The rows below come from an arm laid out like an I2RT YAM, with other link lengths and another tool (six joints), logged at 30 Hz.
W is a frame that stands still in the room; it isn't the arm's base.
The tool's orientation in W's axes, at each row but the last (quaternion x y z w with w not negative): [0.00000 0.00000 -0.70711 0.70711]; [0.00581 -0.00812 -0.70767 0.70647]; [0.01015 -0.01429 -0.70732 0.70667]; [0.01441 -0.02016 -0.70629 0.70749]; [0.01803 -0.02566 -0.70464 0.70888]
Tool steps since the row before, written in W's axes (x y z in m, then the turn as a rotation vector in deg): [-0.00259 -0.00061 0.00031 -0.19 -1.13 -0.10]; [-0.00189 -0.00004 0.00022 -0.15 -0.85 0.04]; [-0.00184 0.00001 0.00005 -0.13 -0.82 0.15]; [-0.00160 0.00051 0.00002 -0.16 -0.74 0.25]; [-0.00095 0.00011 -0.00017 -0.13 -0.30 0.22]
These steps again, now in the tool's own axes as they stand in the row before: [0.00061 -0.00259 0.00031 1.13 -0.19 -0.10]; [0.00004 -0.00189 0.00026 0.85 -0.15 0.04]; [-0.00001 -0.00184 0.00011 0.82 -0.12 0.15]; [-0.00051 -0.00160 0.00010 0.74 -0.15 0.25]; [-0.00012 -0.00096 -0.00011 0.30 -0.12 0.22]
